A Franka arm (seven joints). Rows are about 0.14 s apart.
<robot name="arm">
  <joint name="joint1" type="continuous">
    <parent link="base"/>
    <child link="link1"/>
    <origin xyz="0 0 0.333" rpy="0 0 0"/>
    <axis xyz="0 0 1"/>
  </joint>
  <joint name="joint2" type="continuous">
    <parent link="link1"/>
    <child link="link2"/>
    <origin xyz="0 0 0" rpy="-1.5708 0 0"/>
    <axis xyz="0 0 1"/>
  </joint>
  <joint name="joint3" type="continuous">
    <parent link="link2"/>
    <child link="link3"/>
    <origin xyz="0 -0.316 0" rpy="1.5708 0 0"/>
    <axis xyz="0 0 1"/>
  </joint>
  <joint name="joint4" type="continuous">
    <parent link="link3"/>
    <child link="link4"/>
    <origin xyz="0.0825 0 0" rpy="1.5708 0 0"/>
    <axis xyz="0 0 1"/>
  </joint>
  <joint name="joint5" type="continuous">
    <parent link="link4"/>
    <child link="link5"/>
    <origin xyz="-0.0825 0.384 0" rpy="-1.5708 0 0"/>
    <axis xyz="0 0 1"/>
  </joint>
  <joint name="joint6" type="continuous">
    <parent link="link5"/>
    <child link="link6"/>
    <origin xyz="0 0 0" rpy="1.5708 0 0"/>
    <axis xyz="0 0 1"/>
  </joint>
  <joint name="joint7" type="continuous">
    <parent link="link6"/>
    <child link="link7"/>
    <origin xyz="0.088 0 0" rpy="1.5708 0 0"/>
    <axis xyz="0 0 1"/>
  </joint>
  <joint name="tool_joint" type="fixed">
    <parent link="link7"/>
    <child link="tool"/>
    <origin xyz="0 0 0.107" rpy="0 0 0"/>
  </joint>
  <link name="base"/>
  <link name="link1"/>
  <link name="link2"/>
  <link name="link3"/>
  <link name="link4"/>
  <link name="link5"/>
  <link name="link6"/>
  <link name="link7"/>
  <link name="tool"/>
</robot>
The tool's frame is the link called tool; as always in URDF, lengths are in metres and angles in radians. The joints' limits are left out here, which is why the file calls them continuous.
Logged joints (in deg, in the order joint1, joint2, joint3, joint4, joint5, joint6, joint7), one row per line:
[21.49, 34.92, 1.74, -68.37, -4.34, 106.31, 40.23]
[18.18, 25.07, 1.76, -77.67, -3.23, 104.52, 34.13]
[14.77, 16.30, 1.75, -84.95, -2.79, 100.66, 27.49]
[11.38, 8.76, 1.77, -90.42, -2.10, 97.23, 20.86]
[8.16, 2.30, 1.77, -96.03, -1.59, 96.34, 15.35]
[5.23, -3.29, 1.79, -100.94, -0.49, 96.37, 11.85]
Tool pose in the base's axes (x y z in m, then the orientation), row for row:
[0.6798, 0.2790, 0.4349, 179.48, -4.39, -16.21]
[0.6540, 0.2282, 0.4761, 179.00, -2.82, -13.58]
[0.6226, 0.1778, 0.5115, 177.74, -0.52, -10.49]
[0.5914, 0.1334, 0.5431, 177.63, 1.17, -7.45]
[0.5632, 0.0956, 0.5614, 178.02, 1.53, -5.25]
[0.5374, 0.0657, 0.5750, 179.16, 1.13, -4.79]
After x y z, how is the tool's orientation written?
As angles about the fixed x, y, z axes (roll, pitch, yaw), in degrees.
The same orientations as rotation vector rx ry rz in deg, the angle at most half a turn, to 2 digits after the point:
[176.95, -25.23, 6.67]
[177.37, -21.16, 4.18]
[176.96, -16.26, 0.48]
[177.33, -11.51, -2.05]
[177.89, -8.11, -2.52]
[179.04, -7.48, -1.82]

